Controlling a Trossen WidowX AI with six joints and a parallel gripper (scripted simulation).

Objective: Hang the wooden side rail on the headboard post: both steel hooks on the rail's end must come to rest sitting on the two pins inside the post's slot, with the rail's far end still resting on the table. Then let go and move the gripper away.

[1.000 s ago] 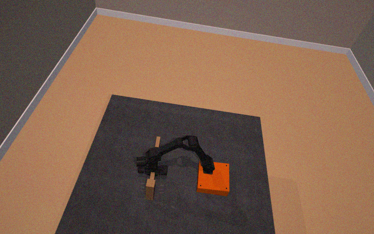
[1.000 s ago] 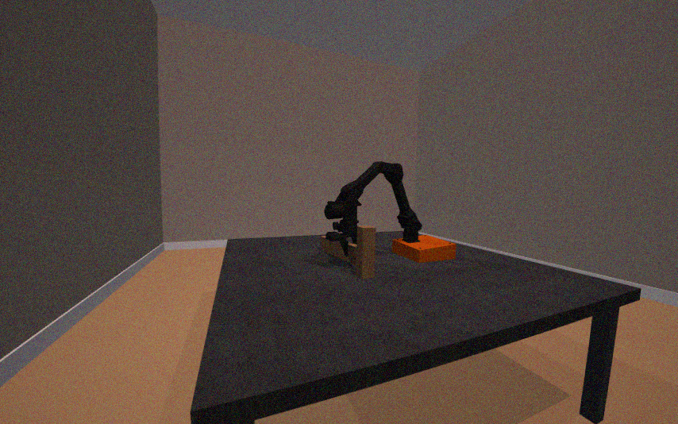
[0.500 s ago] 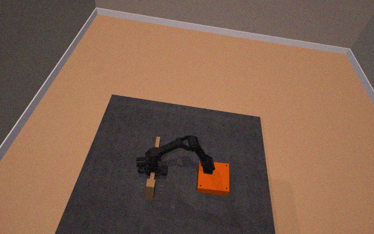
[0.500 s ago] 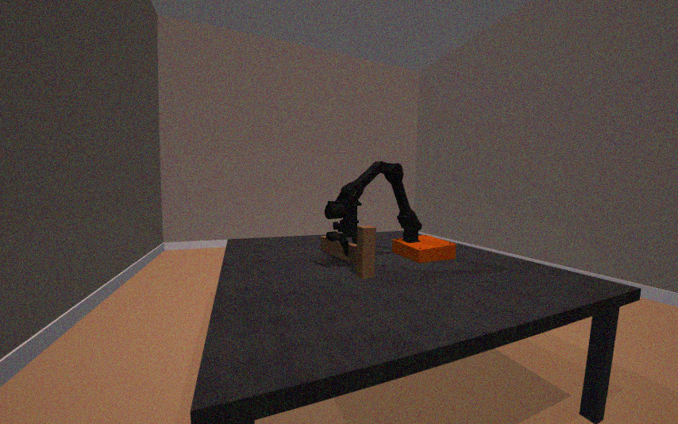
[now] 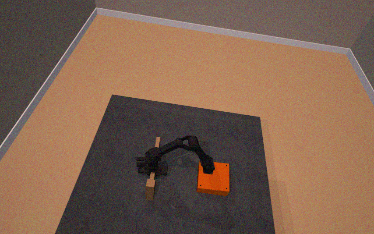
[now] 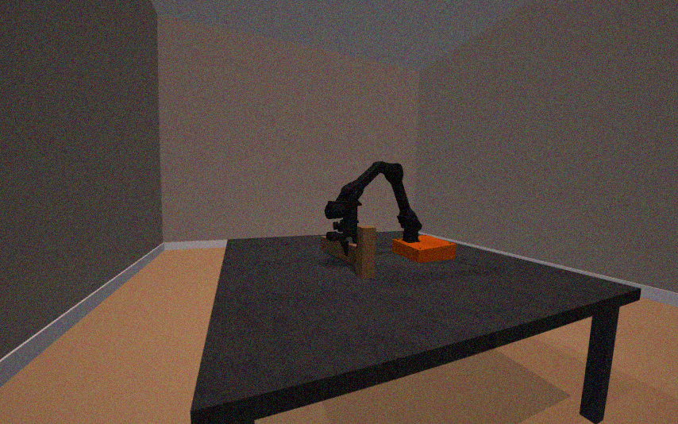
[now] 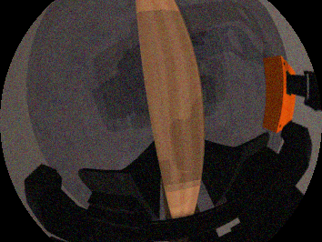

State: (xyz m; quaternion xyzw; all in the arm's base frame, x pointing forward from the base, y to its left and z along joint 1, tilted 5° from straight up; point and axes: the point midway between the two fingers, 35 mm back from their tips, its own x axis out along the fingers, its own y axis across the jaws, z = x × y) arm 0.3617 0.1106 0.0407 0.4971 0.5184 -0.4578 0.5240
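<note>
Right now my gripper tip is 10 mm past the wooden headboard post, 120 mm to the right of it and 40 mm below it.
</note>
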